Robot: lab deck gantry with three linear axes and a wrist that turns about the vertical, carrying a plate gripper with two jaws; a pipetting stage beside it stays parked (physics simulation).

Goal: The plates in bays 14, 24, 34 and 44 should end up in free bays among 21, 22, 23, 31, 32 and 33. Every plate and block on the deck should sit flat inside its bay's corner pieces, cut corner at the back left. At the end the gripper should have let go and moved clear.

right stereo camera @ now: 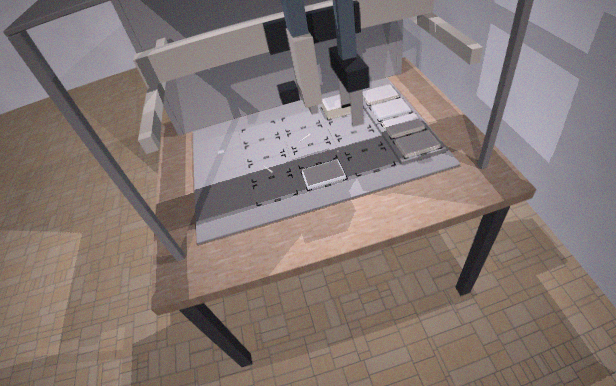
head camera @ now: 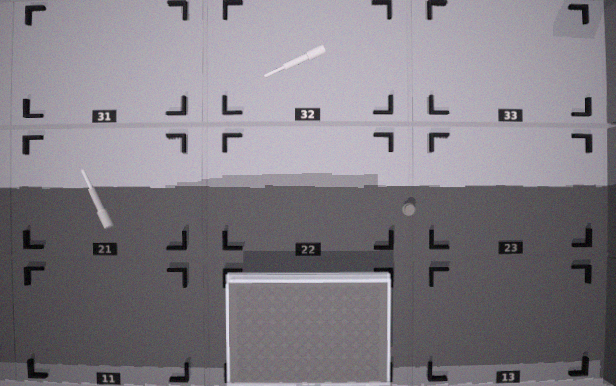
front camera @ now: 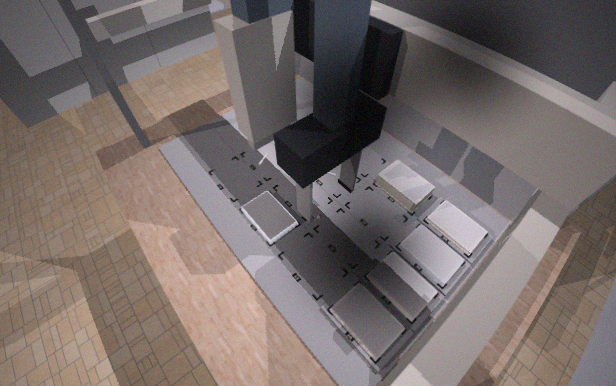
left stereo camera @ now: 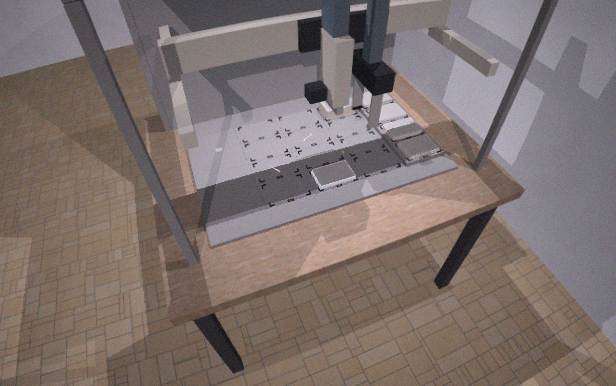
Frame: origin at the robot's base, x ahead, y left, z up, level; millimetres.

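Seen in the pictures: gripper, fingertip midpoint: (right stereo camera: 352, 115) (front camera: 326, 200) (left stereo camera: 364, 117); robot's base, link origin: (right stereo camera: 257, 205) (head camera: 34, 372) (front camera: 210, 172) (left stereo camera: 270, 205).
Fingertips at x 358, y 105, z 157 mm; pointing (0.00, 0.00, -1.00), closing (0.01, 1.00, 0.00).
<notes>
Offsets run from my fingertips to a thing's middle. "spot": to the spot under its first point.
My gripper (front camera: 325, 202) (left stereo camera: 365, 116) (right stereo camera: 351, 115) is open, its two jaws hanging apart over the deck with no plate between them. The plate in bay 14 {spot: dx +200, dy -65, dz -128 mm} (front camera: 367, 320) (left stereo camera: 419, 147) (right stereo camera: 417, 143), the plate in bay 24 {spot: dx +201, dy +41, dz -128 mm} (front camera: 402, 285) (right stereo camera: 406, 127), the plate in bay 34 {spot: dx +199, dy +151, dz -128 mm} (front camera: 432, 252) (right stereo camera: 391, 108) and the plate in bay 44 {spot: dx +199, dy +252, dz -129 mm} (front camera: 456, 226) (right stereo camera: 381, 93) stand in a column at the right. In the head view, bays 21 {spot: dx -331, dy +30, dz -157 mm} (head camera: 60, 210), 22 (head camera: 300, 215), 23 (head camera: 510, 210), 31 (head camera: 100, 60), 32 (head camera: 300, 95) and 33 {spot: dx +35, dy +151, dz -157 mm} (head camera: 510, 60) hold no plates. Cut corners are too small to tell.
A plate {dx -130, dy -62, dz -150 mm} (front camera: 270, 216) (head camera: 308, 332) (left stereo camera: 333, 175) is in bay 12; a cream block {dx +34, dy +259, dz -136 mm} (front camera: 406, 185) (right stereo camera: 336, 108) is in bay 43. A pipette tip {spot: dx -296, dy +38, dz -152 mm} (head camera: 97, 200) lies in bay 21, another tip {spot: dx -139, dy +146, dz -152 mm} (head camera: 295, 61) in bay 32. A small round piece {dx -50, dy +30, dz -155 mm} (head camera: 409, 209) lies between bays 22 and 23.
</notes>
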